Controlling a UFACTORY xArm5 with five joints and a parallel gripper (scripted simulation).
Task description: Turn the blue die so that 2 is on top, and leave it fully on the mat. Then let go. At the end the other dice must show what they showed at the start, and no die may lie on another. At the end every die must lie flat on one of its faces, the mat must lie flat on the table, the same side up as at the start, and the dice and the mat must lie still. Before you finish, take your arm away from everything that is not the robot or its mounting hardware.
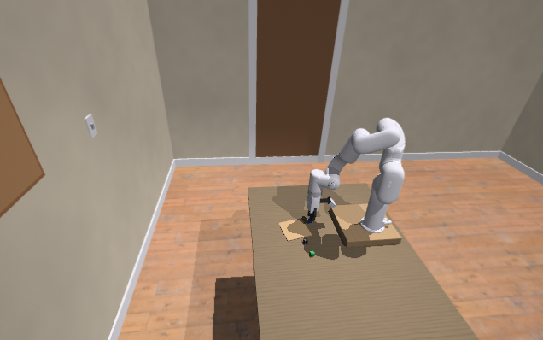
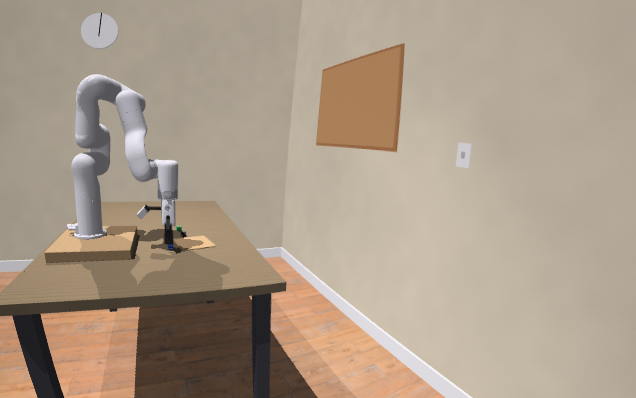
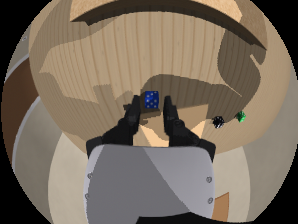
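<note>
My hand is 4 cm above the blue die and 1 cm short of it. The rest, counted from my hand: green die: 24 cm to the left, 4 cm below, 4 cm ahead; black die: 16 cm to the left, 6 cm ahead, 4 cm below; tan mat: 10 cm ahead, 5 cm to the left, 4 cm below.
</note>
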